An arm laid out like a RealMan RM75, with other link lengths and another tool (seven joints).
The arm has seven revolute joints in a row. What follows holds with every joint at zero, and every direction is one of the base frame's.
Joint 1 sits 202.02 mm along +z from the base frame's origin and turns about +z.
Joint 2 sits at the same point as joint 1 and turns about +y.
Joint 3 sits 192 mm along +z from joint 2 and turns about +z.
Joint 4 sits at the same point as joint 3 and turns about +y.
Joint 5 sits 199.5 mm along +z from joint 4 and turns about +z.
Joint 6 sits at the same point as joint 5 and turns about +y.
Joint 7 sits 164.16 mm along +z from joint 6 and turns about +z.
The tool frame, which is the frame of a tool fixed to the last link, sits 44 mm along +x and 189 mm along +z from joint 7; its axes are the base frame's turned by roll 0, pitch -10 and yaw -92.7 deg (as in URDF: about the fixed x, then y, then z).
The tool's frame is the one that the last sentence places.
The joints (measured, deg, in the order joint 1, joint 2, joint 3, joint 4, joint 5, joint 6, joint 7), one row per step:
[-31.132, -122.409, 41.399, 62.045, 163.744, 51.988, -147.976]
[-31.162, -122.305, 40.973, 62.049, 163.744, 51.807, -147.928]
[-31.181, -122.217, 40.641, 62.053, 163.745, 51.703, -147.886]
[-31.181, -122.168, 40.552, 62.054, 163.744, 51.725, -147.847]
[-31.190, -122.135, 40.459, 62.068, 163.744, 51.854, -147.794]
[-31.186, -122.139, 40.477, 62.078, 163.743, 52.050, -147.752]
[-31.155, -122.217, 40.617, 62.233, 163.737, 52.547, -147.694]
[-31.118, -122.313, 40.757, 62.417, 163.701, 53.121, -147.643]
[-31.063, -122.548, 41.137, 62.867, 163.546, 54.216, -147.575]
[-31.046, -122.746, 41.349, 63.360, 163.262, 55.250, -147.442]
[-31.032, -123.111, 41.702, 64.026, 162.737, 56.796, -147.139]
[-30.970, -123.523, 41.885, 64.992, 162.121, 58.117, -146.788]
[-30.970, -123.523, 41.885, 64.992, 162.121, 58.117, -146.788]
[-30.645, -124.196, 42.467, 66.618, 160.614, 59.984, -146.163]
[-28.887, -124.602, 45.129, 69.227, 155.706, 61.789, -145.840]
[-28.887, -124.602, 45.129, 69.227, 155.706, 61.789, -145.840]
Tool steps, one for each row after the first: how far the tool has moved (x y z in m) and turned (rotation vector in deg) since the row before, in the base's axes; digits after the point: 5 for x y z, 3 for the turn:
[-0.00140, 0.00056, 0.00365, 0.491, 0.016, 0.114]
[-0.00116, 0.00028, 0.00273, 0.353, 0.007, 0.102]
[-0.00043, -0.00007, 0.00072, 0.051, 0.019, 0.034]
[-0.00029, -0.00035, 0.00009, -0.043, -0.028, 0.046]
[0.00005, -0.00061, -0.00109, -0.195, -0.051, 0.028]
[0.00090, -0.00127, -0.00286, -0.482, -0.120, -0.005]
[0.00111, -0.00146, -0.00325, -0.522, -0.186, 0.003]
[0.00349, -0.00224, -0.00649, -0.992, -0.397, -0.140]
[0.00394, -0.00155, -0.00498, -0.765, -0.461, -0.211]
[0.00670, -0.00257, -0.00890, -1.284, -0.783, -0.411]
[0.00746, -0.00118, -0.00551, -0.789, -0.712, -0.584]
[0.00000, 0.00000, 0.00000, 0.000, 0.000, 0.000]
[0.01387, -0.00122, -0.00871, -1.096, -1.305, -1.249]
[0.02687, 0.00092, -0.01048, -0.675, -3.009, -2.648]
[0.00000, 0.00000, 0.00000, 0.000, 0.000, 0.000]

